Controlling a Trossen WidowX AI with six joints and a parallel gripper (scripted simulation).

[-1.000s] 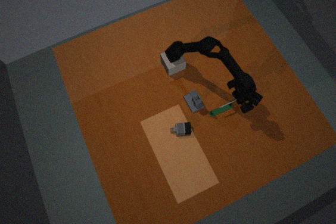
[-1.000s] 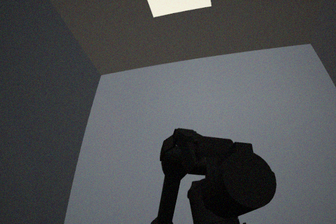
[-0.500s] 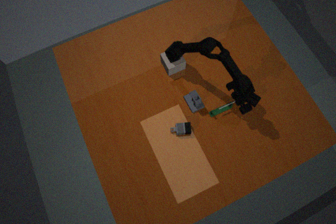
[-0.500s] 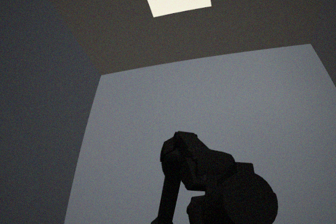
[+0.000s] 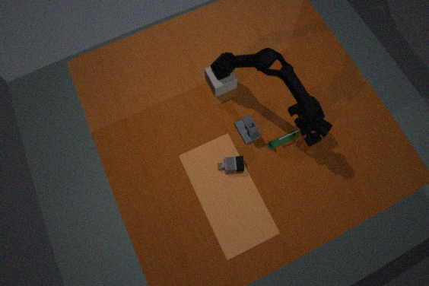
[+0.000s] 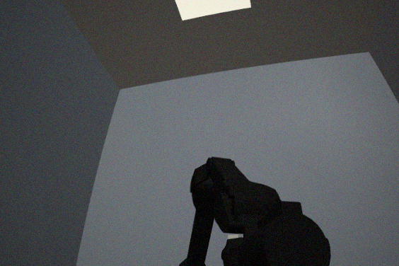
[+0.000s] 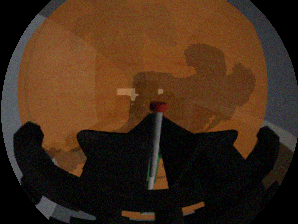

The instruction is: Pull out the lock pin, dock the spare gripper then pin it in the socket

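Right now the flat green strip is 100 mm to the right of my gripper tip and 10 mm behind it. From my gripper tip the other things lie so: spare gripper: 360 mm to the right, 10 mm behind; grey mount: 210 mm to the right, 110 mm behind, 30 mm above.
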